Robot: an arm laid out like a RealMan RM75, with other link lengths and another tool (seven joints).
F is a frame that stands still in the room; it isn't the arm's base.
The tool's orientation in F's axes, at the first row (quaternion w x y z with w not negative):
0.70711 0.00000 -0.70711 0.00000
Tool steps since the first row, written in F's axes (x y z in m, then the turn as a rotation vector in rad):
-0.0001 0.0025 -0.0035 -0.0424 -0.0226 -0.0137
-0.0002 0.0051 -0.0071 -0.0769 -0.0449 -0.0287
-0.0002 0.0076 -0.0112 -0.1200 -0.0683 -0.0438
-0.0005 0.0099 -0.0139 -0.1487 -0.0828 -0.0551
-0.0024 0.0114 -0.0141 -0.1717 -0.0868 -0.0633
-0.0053 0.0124 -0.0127 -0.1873 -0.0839 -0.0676
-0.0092 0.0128 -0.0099 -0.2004 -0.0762 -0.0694
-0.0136 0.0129 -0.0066 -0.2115 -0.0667 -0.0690
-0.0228 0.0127 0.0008 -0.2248 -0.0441 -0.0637
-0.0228 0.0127 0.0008 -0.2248 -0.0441 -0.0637
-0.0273 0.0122 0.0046 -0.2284 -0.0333 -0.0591
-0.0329 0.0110 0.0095 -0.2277 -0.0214 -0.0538
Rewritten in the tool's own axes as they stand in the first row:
-0.0035 0.0025 0.0001 -0.0137 -0.0226 0.0424
-0.0071 0.0051 0.0002 -0.0287 -0.0449 0.0769
-0.0112 0.0076 0.0002 -0.0438 -0.0683 0.1200
-0.0139 0.0099 0.0005 -0.0551 -0.0828 0.1487
-0.0141 0.0114 0.0024 -0.0633 -0.0868 0.1717
-0.0127 0.0124 0.0053 -0.0676 -0.0839 0.1873
-0.0099 0.0128 0.0092 -0.0694 -0.0762 0.2004
-0.0066 0.0129 0.0136 -0.0690 -0.0667 0.2115
0.0008 0.0127 0.0228 -0.0637 -0.0441 0.2248
0.0008 0.0127 0.0228 -0.0637 -0.0441 0.2248
0.0046 0.0122 0.0273 -0.0591 -0.0333 0.2284
0.0095 0.0110 0.0329 -0.0538 -0.0214 0.2277

